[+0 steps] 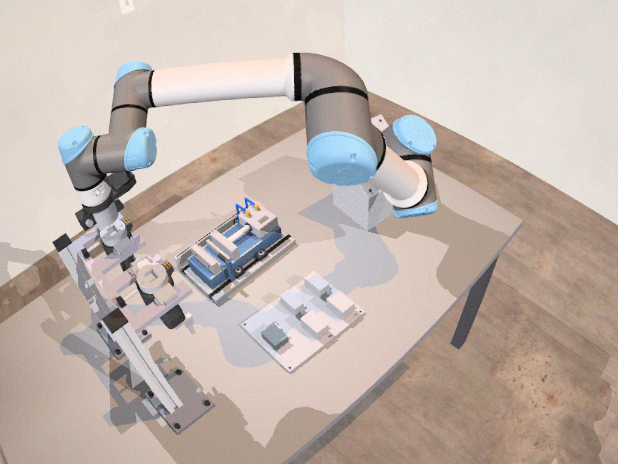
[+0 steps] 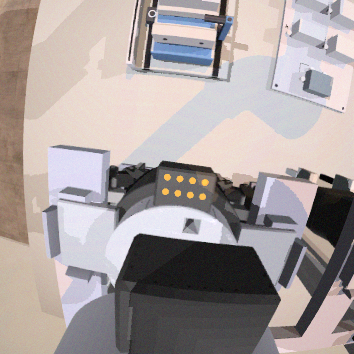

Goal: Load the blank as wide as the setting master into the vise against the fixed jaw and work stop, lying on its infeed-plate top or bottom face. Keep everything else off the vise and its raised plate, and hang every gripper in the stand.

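Frame: origin at the arm's base, x ahead, y left, z up, level; millimetres.
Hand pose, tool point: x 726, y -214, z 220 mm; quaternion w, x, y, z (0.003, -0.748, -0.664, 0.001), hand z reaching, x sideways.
After its pixels a point has its place.
Several pale blanks, including one at the front [image 1: 315,325] [image 2: 310,34] and one at the back [image 1: 318,284] @(x 377, y 67, z -137 mm), stand on the infeed plate [image 1: 290,362] @(x 586, y 142, z -173 mm) [image 2: 290,75] @(x 546, y 11, z -172 mm). A dark grey block [image 1: 275,335] @(x 558, y 75, z -148 mm) [image 2: 318,84] @(x 562, y 64, z -148 mm), apparently the setting master, sits at its near-left corner. The blue vise [image 1: 206,274] @(x 538, y -183, z -121 mm) [image 2: 181,53] @(x 536, y -215, z -121 mm) has no visible blank between its pale jaws. The arm's tool flange is over the rear bay of the gripper stand [image 1: 145,360] @(x 859, y 20, z 68 mm); the fingers there are hidden. Another gripper's round coupling plate [image 1: 152,275] @(x 738, y -45, z 167 mm) shows in the front bay, its dark body below.
The stand's tall posts and dark end caps [image 1: 115,320] @(x 863, y 3, z 195 mm) rise at the table's left side. The vise sits inside a pale raised frame [image 1: 218,301] @(x 561, y -127, z -170 mm) [image 2: 177,74] @(x 560, y -222, z -171 mm), between the stand and the arm's base [image 1: 357,206] @(x 99, y -3, z -112 mm). The infeed plate lies nearer the table's front edge.
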